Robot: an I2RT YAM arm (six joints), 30 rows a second.
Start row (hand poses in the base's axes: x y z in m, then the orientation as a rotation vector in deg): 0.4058, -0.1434, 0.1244, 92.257, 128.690, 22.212
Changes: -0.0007, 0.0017, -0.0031, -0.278, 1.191, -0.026; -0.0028, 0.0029, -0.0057, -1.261, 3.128, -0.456; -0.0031, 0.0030, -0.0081, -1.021, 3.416, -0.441; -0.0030, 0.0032, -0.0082, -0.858, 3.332, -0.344; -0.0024, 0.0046, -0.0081, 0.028, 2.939, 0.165; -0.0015, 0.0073, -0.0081, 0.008, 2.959, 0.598; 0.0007, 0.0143, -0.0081, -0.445, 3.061, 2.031; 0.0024, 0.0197, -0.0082, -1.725, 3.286, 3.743; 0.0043, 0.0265, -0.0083, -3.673, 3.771, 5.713; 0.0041, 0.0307, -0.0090, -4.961, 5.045, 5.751; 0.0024, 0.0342, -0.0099, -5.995, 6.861, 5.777; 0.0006, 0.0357, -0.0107, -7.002, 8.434, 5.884; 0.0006, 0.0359, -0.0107, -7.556, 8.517, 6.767; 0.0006, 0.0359, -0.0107, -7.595, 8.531, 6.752; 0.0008, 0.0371, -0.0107, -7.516, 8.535, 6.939; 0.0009, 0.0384, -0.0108, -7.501, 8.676, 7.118; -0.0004, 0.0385, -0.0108, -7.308, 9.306, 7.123; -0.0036, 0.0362, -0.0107, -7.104, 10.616, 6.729
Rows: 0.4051, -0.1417, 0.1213, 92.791, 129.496, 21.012; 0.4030, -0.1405, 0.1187, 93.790, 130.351, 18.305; 0.4027, -0.1404, 0.1163, 94.052, 130.614, 18.379; 0.4028, -0.1402, 0.1162, 93.987, 130.669, 18.660; 0.4034, -0.1388, 0.1163, 93.684, 130.992, 20.140; 0.4043, -0.1361, 0.1163, 93.218, 131.392, 20.215; 0.4065, -0.1291, 0.1163, 91.491, 132.666, 19.975; 0.4082, -0.1237, 0.1162, 89.088, 134.099, 18.726; 0.4101, -0.1169, 0.1161, 86.170, 135.757, 16.555; 0.4099, -0.1127, 0.1154, 86.101, 136.441, 14.077; 0.4082, -0.1092, 0.1145, 86.422, 137.536, 11.462; 0.4064, -0.1077, 0.1137, 86.526, 138.504, 9.067; 0.4064, -0.1075, 0.1137, 85.277, 139.174, 8.570; 0.4064, -0.1075, 0.1137, 85.279, 139.161, 8.509; 0.4066, -0.1063, 0.1137, 85.113, 139.343, 8.645; 0.4067, -0.1050, 0.1136, 84.986, 139.599, 8.595; 0.4054, -0.1049, 0.1136, 85.380, 140.102, 8.320; 0.4022, -0.1072, 0.1137, 86.554, 140.749, 7.409
